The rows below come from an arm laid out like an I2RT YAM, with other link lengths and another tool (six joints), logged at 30 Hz.
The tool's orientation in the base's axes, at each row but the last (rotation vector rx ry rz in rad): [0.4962 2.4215 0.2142]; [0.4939 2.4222 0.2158]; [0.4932 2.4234 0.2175]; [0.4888 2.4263 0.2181]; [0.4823 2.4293 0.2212]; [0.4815 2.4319 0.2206]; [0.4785 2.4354 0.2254]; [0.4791 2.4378 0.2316]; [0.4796 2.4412 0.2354]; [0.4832 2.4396 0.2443]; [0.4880 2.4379 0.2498]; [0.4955 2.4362 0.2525]
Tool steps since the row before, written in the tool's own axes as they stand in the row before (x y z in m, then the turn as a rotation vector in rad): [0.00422 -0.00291 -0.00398 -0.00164 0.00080 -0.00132]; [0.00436 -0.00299 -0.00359 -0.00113 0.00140 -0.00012]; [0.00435 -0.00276 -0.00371 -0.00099 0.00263 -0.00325]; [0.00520 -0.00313 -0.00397 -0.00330 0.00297 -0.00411]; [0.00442 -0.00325 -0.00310 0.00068 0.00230 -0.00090]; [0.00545 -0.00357 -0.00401 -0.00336 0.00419 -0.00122]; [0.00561 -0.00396 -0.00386 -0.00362 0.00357 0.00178]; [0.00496 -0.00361 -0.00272 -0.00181 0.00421 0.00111]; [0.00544 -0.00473 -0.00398 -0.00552 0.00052 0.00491]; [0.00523 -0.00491 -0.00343 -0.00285 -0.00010 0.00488]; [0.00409 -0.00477 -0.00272 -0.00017 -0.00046 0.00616]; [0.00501 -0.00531 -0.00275 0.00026 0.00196 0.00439]
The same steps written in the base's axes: [-0.00640 -0.00108 -0.00010 0.00058 0.00004 0.00217]; [-0.00628 -0.00110 -0.00051 0.00115 0.00082 0.00112]; [-0.00628 -0.00090 -0.00034 -0.00056 0.00191 0.00381]; [-0.00716 -0.00093 -0.00071 0.00067 0.00127 0.00588]; [-0.00608 -0.00136 -0.00097 -0.00040 0.00235 0.00095]; [-0.00749 -0.00129 -0.00091 0.00288 0.00248 0.00399]; [-0.00762 -0.00161 -0.00121 0.00476 0.00194 0.00162]; [-0.00633 -0.00149 -0.00164 0.00320 0.00321 0.00131]; [-0.00778 -0.00240 -0.00121 0.00723 -0.00145 -0.00065]; [-0.00734 -0.00260 -0.00161 0.00508 -0.00095 -0.00228]; [-0.00603 -0.00287 -0.00152 0.00381 -0.00013 -0.00486]; [-0.00689 -0.00295 -0.00217 0.00310 0.00215 -0.00300]
